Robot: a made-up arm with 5 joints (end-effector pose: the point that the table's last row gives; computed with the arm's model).
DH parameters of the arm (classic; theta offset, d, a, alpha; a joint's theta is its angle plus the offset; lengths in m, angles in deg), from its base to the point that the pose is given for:
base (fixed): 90 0.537 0.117 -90
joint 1: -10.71 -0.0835 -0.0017 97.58
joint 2: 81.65 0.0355 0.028 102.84
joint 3: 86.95 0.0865 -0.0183 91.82
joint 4: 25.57 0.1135 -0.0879 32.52
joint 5: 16 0.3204 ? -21.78
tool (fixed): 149.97 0.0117 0 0
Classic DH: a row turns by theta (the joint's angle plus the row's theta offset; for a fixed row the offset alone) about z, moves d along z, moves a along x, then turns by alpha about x.
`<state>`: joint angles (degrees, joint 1 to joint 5).
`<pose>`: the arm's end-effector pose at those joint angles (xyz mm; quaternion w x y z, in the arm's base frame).
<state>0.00 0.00 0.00 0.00 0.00</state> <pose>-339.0 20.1 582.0 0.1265 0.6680 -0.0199 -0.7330</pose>
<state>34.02 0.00 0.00 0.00 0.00</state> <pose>-339.0 61.8 628.5 0.3164 0.6018 -0.2335 -0.6952</pose>
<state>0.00 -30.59 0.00 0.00 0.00</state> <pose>-323.0 245.6 622.5 0.0421 -0.5992 0.2102 0.7714</pose>
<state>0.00 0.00 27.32 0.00 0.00</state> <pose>-295.5 25.1 759.5 0.1005 0.4804 0.0208 -0.8710</pose>
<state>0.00 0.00 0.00 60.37 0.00</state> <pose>-311.1 114.8 770.3 0.4814 0.4842 -0.3420 -0.6456</pose>
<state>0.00 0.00 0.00 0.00 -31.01</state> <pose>-344.9 30.8 579.7 0.0949 -0.5920 -0.0994 0.7941</pose>
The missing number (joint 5, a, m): -0.0229
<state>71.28 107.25 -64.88 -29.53 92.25</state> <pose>247.1 -197.5 394.5 0.4470 0.7579 0.4481 0.1581</pose>
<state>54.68 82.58 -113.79 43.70 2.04</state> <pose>223.5 -129.6 288.9 0.3028 0.9212 0.2088 0.1271</pose>
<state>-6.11 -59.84 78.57 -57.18 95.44</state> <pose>36.5 292.2 970.5 0.1383 -0.2531 0.1816 0.9401</pose>
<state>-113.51 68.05 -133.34 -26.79 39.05</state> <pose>364.6 115.9 790.7 0.7758 -0.2324 0.3381 -0.4794</pose>
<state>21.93 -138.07 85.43 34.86 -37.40</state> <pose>142.0 214.3 970.9 0.9290 0.0470 0.0593 0.3623</pose>
